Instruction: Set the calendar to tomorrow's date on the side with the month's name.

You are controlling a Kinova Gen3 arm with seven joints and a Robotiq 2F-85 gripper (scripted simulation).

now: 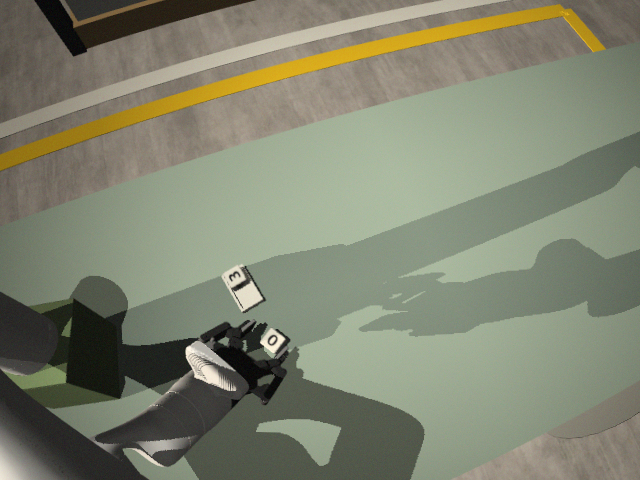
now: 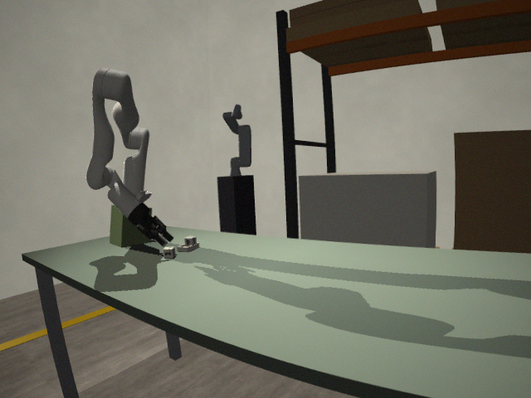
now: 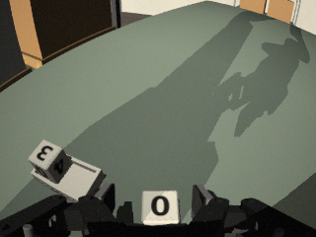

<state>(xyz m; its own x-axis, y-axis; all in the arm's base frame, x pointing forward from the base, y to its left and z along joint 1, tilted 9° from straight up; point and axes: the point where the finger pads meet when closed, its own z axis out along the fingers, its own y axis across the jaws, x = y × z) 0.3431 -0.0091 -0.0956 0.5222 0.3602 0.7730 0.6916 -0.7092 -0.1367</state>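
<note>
The white cube is 10 mm ahead of my hand and 40 mm below it. Round my hand: white tray: 40 mm behind, 100 mm to the left, 50 mm below.
</note>
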